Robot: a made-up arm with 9 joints. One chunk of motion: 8 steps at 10 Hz.
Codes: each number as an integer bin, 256 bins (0 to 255) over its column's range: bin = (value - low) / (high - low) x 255, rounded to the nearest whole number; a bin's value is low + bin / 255 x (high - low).
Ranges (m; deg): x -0.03..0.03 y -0.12..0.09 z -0.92..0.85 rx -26..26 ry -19..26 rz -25..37
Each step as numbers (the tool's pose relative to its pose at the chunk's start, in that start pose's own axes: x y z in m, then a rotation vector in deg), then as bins.
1 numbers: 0.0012 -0.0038 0.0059 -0.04 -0.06 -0.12
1 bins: 133 141 133 127 107 102
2 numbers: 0.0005 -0.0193 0.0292 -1.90 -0.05 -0.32
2 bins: 130 122 137 118 107 102
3 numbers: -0.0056 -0.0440 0.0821 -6.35 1.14 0.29
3 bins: 104 92 144 96 114 104
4 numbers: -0.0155 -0.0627 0.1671 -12.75 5.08 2.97
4 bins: 62 70 157 65 136 115
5 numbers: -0.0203 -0.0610 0.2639 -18.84 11.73 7.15
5 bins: 41 72 171 35 174 132
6 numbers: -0.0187 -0.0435 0.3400 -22.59 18.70 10.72
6 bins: 48 93 182 17 214 147
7 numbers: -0.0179 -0.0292 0.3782 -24.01 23.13 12.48
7 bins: 51 110 187 10 239 154
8 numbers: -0.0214 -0.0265 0.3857 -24.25 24.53 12.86
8 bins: 37 114 188 9 247 156
